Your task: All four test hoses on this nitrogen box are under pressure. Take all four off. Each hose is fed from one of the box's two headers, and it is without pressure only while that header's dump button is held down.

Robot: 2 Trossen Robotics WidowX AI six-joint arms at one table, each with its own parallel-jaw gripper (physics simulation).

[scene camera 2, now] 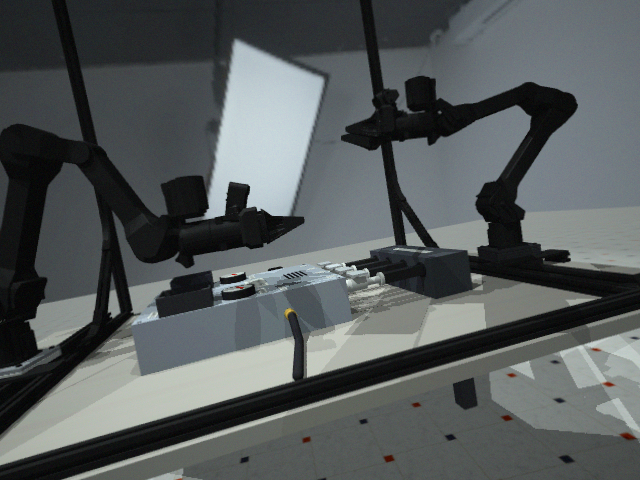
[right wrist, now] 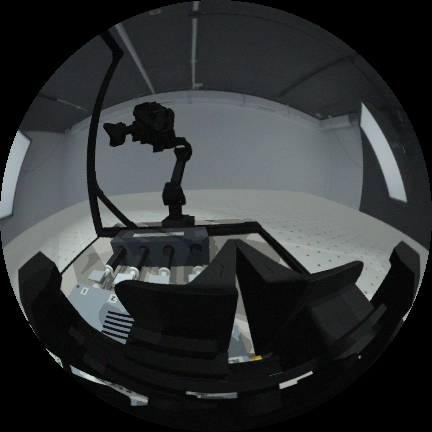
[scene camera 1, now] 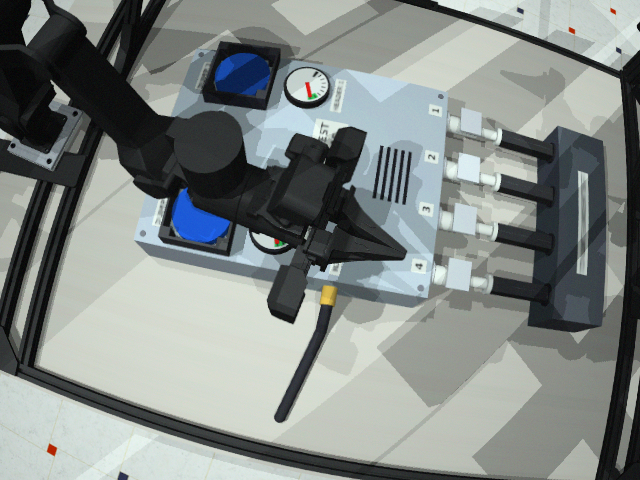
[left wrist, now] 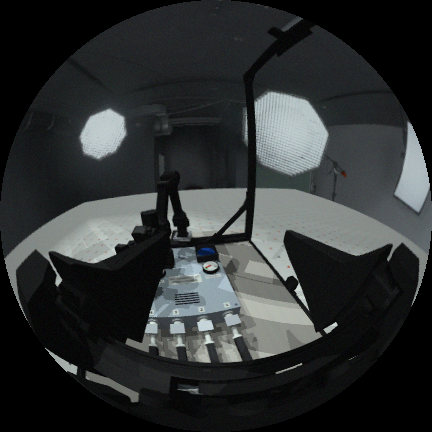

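Seen in the pictures: left gripper, fingertip midpoint: (scene camera 2: pixel 343 134) (right wrist: pixel 116 118) (scene camera 1: pixel 637 53) (left wrist: pixel 228 237); right gripper, fingertip midpoint: (scene camera 2: pixel 304 219) (right wrist: pixel 232 244) (scene camera 1: pixel 405 255); left arm's base, link origin: (scene camera 2: pixel 506 245) (right wrist: pixel 175 217); right arm's base, link origin: (scene camera 2: pixel 10 361) (scene camera 1: pixel 43 130) (left wrist: pixel 182 234).
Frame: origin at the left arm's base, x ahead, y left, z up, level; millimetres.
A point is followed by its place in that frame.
The nitrogen box (scene camera 1: pixel 387 93) @[x 558, y -10, z 32 mm] (scene camera 2: pixel 196 341) @[x 674, y 281, z -17 mm] (left wrist: pixel 220 290) @[x 546, y -2, z 32 mm] lies on the table. Hose 1 (scene camera 1: pixel 524 144) @[x 355, y -45, z 17 mm], hose 2 (scene camera 1: pixel 524 188) @[x 338, y 20, z 16 mm], hose 3 (scene camera 1: pixel 522 237) @[x 321, y 88, z 17 mm] and hose 4 (scene camera 1: pixel 516 289) @[x 307, y 156, z 16 mm] join its numbered ports through white fittings. The upper dump button (scene camera 1: pixel 242 73) @[x 736, y 53, z 48 mm] (left wrist: pixel 205 251) @[x 740, y 55, z 48 mm] and the lower dump button (scene camera 1: pixel 200 219) @[x 687, y 247, z 48 mm] are blue, in dark square guards; the arm partly covers the lower one. My right gripper (scene camera 1: pixel 404 254) @[x 473, y 218, z 145 mm] (scene camera 2: pixel 303 220) @[x 473, y 218, z 145 mm] (right wrist: pixel 232 244) @[x 473, y 218, z 145 mm] is shut and empty, above the box near port 4 in scene camera 1. My left gripper (scene camera 2: pixel 345 133) @[x 350, y 2, z 324 mm] (left wrist: pixel 228 237) @[x 350, y 2, z 324 mm] is open and empty, high above the hose side.
A dark block (scene camera 1: pixel 568 258) @[x 250, y 91, z 32 mm] (scene camera 2: pixel 449 273) @[x 211, y 166, z -5 mm] holds the hoses' far ends. A dark bent pipe (scene camera 1: pixel 307 356) @[x 514, y 329, z -34 mm] (scene camera 2: pixel 297 346) @[x 513, y 335, z -34 mm] with a yellow fitting (scene camera 1: pixel 328 295) @[x 522, y 255, z 1 mm] comes from the box's side. The upper gauge (scene camera 1: pixel 307 86) @[x 652, y 37, z 48 mm] shows its needle at green; the lower gauge (scene camera 1: pixel 273 242) @[x 601, y 235, z 47 mm] is partly hidden. Black rails edge the table.
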